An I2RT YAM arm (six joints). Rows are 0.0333 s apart.
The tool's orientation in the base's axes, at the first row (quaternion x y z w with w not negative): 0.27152, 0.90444, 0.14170, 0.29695
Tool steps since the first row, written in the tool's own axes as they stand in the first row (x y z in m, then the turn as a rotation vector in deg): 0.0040, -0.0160, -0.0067, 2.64, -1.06, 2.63; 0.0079, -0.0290, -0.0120, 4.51, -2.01, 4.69; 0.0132, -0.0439, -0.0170, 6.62, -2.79, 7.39; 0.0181, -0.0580, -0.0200, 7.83, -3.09, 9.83; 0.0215, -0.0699, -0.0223, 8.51, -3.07, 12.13; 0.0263, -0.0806, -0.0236, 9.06, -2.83, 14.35; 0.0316, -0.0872, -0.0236, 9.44, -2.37, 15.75; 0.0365, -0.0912, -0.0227, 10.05, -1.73, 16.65
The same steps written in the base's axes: -0.0133, -0.0113, -0.0033, -0.60, 0.91, -3.72; -0.0245, -0.0202, -0.0063, -0.99, 1.41, -6.59; -0.0372, -0.0297, -0.0111, -1.07, 2.24, -10.00; -0.0481, -0.0386, -0.0169, -0.52, 2.93, -12.60; -0.0567, -0.0465, -0.0216, 0.45, 3.55, -14.70; -0.0651, -0.0526, -0.0273, 1.53, 4.28, -16.59; -0.0714, -0.0549, -0.0325, 2.32, 5.00, -17.67; -0.0757, -0.0552, -0.0371, 2.72, 5.96, -18.39
